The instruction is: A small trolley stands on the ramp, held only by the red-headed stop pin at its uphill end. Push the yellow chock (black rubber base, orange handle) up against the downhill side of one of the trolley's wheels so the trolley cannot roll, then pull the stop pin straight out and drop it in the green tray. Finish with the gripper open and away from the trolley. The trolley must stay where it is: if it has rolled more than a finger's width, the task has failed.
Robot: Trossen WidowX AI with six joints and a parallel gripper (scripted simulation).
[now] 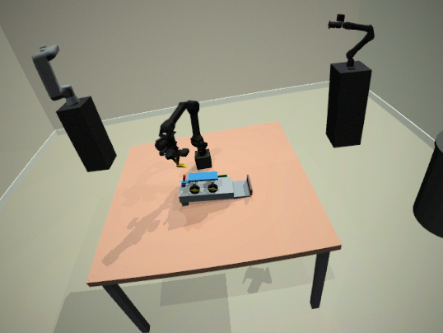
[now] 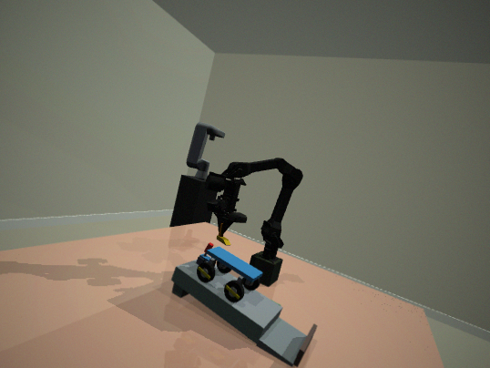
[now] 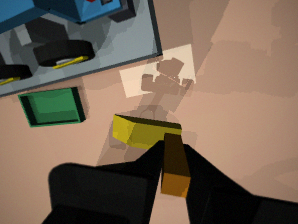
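The yellow chock is 20 mm to the left of my gripper tip and 10 mm below it. Also, from my gripper tip: trolley 170 mm to the left, 140 mm ahead, 60 mm below; then grey ramp 170 mm to the left, 140 mm ahead, 130 mm below; then stop pin 130 mm ahead, 50 mm to the left, 40 mm below.
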